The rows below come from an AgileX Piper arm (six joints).
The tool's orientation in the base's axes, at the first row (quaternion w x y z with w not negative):
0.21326, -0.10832, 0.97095, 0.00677
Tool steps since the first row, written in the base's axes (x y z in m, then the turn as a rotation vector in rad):
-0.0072, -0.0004, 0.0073, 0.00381, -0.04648, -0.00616
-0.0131, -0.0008, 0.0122, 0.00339, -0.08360, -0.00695
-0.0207, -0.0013, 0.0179, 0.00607, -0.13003, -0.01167
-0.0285, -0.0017, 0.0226, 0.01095, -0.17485, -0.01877
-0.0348, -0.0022, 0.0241, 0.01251, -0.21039, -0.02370
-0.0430, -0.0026, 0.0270, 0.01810, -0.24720, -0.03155
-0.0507, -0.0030, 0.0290, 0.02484, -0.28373, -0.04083
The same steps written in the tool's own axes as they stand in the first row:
0.0034, 0.0009, -0.0096, 0.00883, -0.04599, 0.00441
0.0067, 0.0016, -0.0165, 0.01723, -0.08212, 0.00275
0.0112, 0.0026, -0.0249, 0.02645, -0.12788, 0.00540
0.0162, 0.0037, -0.0324, 0.03438, -0.17245, 0.01120
0.0213, 0.0045, -0.0364, 0.04242, -0.20732, 0.01422
0.0274, 0.0057, -0.0424, 0.04837, -0.24419, 0.02148
0.0335, 0.0069, -0.0475, 0.05383, -0.28099, 0.03052

